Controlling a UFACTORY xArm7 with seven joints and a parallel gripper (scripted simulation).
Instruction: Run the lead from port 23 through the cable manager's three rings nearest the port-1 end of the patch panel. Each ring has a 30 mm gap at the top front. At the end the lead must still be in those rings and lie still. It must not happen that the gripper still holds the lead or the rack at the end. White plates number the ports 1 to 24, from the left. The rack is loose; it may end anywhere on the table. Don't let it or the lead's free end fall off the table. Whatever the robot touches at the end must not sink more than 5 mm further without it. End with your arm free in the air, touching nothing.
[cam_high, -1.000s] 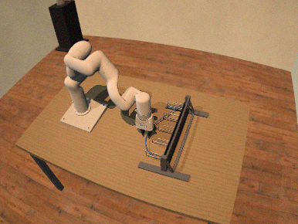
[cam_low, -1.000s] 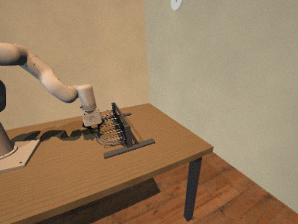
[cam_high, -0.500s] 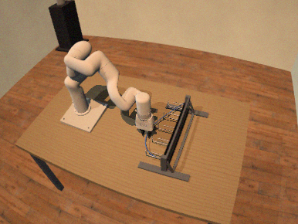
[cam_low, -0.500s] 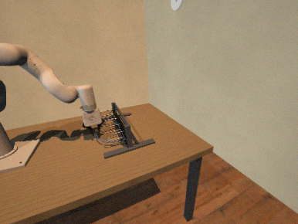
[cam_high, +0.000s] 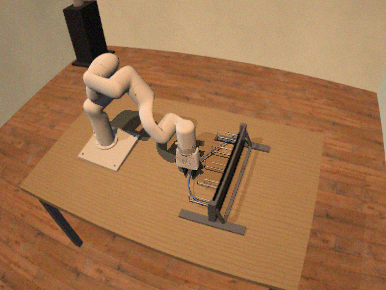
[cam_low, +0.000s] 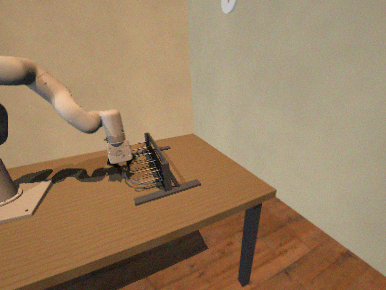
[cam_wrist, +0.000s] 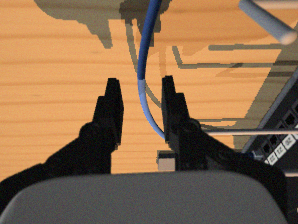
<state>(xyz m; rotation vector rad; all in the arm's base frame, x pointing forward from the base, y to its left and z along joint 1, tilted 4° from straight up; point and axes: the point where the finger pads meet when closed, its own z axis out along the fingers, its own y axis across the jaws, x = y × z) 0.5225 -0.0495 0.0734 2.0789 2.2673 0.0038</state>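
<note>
Now: hand 160 mm short of the dark rack and 70 mm to the right of it.
</note>
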